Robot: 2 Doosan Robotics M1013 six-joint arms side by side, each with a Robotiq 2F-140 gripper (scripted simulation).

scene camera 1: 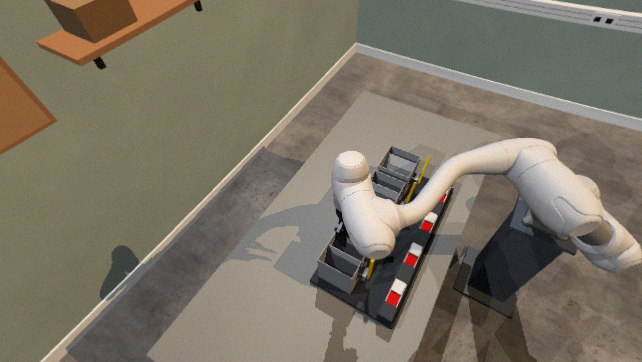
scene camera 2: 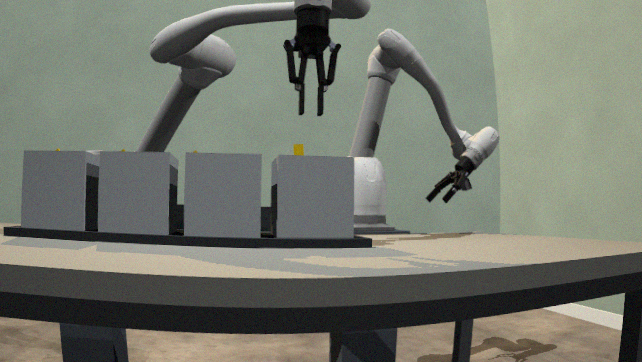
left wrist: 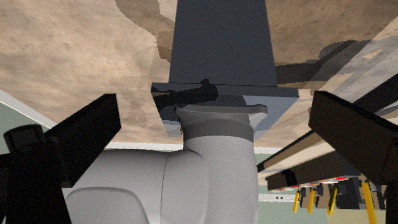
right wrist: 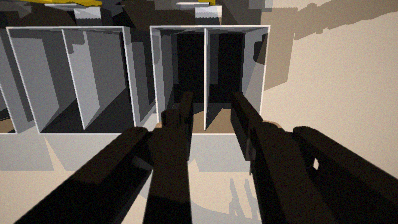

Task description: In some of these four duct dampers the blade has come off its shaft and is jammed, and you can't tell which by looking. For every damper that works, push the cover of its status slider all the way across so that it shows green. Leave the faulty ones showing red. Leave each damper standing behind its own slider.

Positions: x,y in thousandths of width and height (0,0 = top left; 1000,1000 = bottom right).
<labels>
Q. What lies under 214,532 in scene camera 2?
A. A damper.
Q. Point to a damper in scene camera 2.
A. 347,535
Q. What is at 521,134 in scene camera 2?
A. The right gripper.
</labels>
